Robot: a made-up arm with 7 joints. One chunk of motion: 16 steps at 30 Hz.
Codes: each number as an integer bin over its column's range. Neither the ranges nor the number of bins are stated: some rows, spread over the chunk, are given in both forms.
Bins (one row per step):
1: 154 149 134 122 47 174
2: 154 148 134 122 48 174
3: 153 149 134 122 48 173
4: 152 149 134 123 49 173
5: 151 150 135 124 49 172
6: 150 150 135 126 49 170
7: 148 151 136 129 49 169
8: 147 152 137 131 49 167
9: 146 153 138 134 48 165
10: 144 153 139 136 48 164
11: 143 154 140 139 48 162
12: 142 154 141 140 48 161
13: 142 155 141 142 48 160
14: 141 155 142 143 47 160
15: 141 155 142 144 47 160
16: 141 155 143 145 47 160
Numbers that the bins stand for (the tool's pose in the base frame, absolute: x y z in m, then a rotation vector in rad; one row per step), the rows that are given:
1: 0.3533 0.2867 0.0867 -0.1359 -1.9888 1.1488
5: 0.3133 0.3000 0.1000 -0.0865 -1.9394 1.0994
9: 0.2467 0.3400 0.1400 0.1606 -1.9641 0.9265
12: 0.1933 0.3533 0.1800 0.3088 -1.9641 0.8276
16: 0.1800 0.3667 0.2067 0.4324 -1.9888 0.8029
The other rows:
2: 0.3533 0.2733 0.0867 -0.1359 -1.9641 1.1488
3: 0.3400 0.2867 0.0867 -0.1359 -1.9641 1.1241
4: 0.3267 0.2867 0.0867 -0.1112 -1.9394 1.1241
6: 0.3000 0.3000 0.1000 -0.0371 -1.9394 1.0500
7: 0.2733 0.3133 0.1133 0.0371 -1.9394 1.0253
8: 0.2600 0.3267 0.1267 0.0865 -1.9394 0.9759
10: 0.2200 0.3400 0.1533 0.2100 -1.9641 0.9018
11: 0.2067 0.3533 0.1667 0.2841 -1.9641 0.8524
13: 0.1933 0.3667 0.1800 0.3582 -1.9641 0.8029
14: 0.1800 0.3667 0.1933 0.3829 -1.9888 0.8029
15: 0.1800 0.3667 0.1933 0.4076 -1.9888 0.8029

